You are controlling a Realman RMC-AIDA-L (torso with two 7-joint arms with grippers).
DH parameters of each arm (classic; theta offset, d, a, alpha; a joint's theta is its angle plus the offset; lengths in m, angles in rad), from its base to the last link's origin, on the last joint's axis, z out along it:
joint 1: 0 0.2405 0 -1.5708
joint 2: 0 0 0 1.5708
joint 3: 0 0.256 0 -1.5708
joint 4: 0 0 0 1.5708
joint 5: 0 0.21 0 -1.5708
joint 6: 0 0 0 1.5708
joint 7: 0 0.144 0 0
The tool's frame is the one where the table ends.
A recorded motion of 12 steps. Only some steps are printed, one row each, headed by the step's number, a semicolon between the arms.
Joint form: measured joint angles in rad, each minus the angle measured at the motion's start. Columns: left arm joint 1, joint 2, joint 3, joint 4, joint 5, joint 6, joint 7; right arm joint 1, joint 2, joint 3, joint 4, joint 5, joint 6, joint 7.
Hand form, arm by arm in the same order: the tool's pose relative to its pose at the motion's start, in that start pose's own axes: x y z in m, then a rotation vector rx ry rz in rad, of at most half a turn. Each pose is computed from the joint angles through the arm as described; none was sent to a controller.
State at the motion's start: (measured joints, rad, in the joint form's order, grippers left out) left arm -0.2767 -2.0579 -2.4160 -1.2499 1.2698 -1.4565 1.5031; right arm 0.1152 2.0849 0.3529 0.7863 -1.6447 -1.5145 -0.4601
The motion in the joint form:
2: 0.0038 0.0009 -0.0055 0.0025 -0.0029 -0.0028 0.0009; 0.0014 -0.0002 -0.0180 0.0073 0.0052 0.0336 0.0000
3: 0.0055 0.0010 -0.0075 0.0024 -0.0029 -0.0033 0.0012; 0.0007 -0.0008 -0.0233 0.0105 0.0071 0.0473 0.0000
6: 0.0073 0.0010 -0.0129 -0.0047 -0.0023 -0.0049 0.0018; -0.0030 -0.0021 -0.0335 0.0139 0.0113 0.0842 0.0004
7: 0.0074 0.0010 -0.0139 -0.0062 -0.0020 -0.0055 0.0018; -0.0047 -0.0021 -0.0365 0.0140 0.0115 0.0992 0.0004
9: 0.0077 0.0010 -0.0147 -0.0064 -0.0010 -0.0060 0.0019; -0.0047 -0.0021 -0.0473 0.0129 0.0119 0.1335 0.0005
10: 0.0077 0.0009 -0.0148 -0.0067 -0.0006 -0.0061 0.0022; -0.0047 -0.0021 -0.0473 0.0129 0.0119 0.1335 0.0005
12: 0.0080 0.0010 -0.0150 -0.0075 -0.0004 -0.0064 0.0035; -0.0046 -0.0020 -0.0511 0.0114 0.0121 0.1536 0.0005
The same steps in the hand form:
2: 0.0001 -0.0008 -0.0027 0.0058 0.0025 -0.0009; 0.0046 0.0058 -0.0023 -0.0286 0.0365 0.0077
3: 0.0002 -0.0010 -0.0037 0.0084 0.0024 -0.0004; 0.0064 0.0074 -0.0034 -0.0377 0.0514 0.0102
6: 0.0020 -0.0011 -0.0049 0.0110 0.0036 0.0078; 0.0119 0.0102 -0.0062 -0.0576 0.0914 0.0120
7: 0.0023 -0.0011 -0.0050 0.0109 0.0037 0.0095; 0.0141 0.0112 -0.0074 -0.0658 0.1069 0.0117
9: 0.0023 -0.0011 -0.0053 0.0114 0.0029 0.0100; 0.0191 0.0147 -0.0100 -0.0909 0.1414 0.0102
10: 0.0023 -0.0011 -0.0053 0.0113 0.0026 0.0105; 0.0191 0.0147 -0.0100 -0.0909 0.1414 0.0102
12: 0.0024 -0.0011 -0.0054 0.0112 0.0023 0.0127; 0.0220 0.0162 -0.0111 -0.1033 0.1608 0.0085

